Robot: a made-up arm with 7 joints. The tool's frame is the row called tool.
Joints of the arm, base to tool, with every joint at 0 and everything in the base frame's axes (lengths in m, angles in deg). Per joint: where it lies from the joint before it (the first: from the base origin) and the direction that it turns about. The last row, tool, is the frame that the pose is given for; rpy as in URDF.
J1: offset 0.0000 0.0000 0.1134 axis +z
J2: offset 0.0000 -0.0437 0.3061 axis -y
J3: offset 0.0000 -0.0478 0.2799 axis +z
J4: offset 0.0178 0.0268 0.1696 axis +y
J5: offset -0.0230 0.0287 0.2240 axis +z
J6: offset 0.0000 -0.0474 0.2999 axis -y
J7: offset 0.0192 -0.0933 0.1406 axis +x
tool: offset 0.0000 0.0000 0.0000 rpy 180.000 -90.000 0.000
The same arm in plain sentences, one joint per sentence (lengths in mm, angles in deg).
The arm has seven revolute joints in a row. What follows holds with every joint at zero, and every direction is one of the base frame's.
The first joint sits 113.4 mm along +z from the base frame's origin and turns about +z.
The second joint sits 43.7 mm along -y and 306.1 mm along +z from the first joint and turns about -y.
The third joint sits 47.8 mm along -y and 279.9 mm along +z from the second joint and turns about +z.
The fourth joint sits 17.8 mm along +x and 26.8 mm along +y and 169.6 mm along +z from the third joint and turns about +y.
The fifth joint sits 23 mm along -x and 28.7 mm along +y and 224 mm along +z from the fourth joint and turns about +z.
The sixth joint sits 47.4 mm along -y and 299.9 mm along +z from the fifth joint and turns about -y.
The seventh joint sits 19.2 mm along +x and 93.3 mm along -y and 140.6 mm along +z from the sixth joint and turns about +x.
The tool frame, which is the frame that the pose is given for, sits at the same point as the seventh joint; its axes are the base frame's turned by roll 180, pitch -90 and yaw 0 deg (as in URDF: about the fixed x, then y, then z).

